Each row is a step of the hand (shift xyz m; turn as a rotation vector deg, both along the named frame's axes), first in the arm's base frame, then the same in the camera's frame.
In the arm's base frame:
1: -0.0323 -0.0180 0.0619 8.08 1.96 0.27
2: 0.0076 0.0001 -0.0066 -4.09 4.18 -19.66
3: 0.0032 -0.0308 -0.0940 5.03 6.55 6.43
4: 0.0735 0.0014 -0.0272 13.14 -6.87 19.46
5: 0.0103 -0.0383 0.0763 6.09 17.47 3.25
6: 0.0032 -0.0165 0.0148 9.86 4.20 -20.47
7: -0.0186 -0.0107 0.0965 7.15 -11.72 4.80
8: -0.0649 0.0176 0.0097 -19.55 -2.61 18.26
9: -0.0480 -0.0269 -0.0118 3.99 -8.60 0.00
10: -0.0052 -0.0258 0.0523 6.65 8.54 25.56
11: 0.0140 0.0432 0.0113 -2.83 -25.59 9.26
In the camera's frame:
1: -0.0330 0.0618 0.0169 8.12 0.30 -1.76
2: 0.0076 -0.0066 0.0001 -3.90 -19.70 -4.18
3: 0.0029 -0.0938 0.0314 5.16 6.42 -6.46
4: 0.0736 -0.0269 0.0005 12.89 19.55 7.09
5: 0.0090 0.0765 0.0381 6.50 3.19 -17.33
6: 0.0027 0.0149 0.0165 10.05 -20.45 -3.85
7: -0.0193 0.0965 0.0097 6.84 4.89 11.87
8: -0.0645 0.0093 -0.0192 -19.69 18.19 2.04
9: -0.0486 -0.0119 0.0258 3.78 0.06 8.69
10: -0.0060 0.0524 0.0254 6.75 25.55 -8.51
11: 0.0150 0.0111 -0.0429 -3.49 9.38 25.47

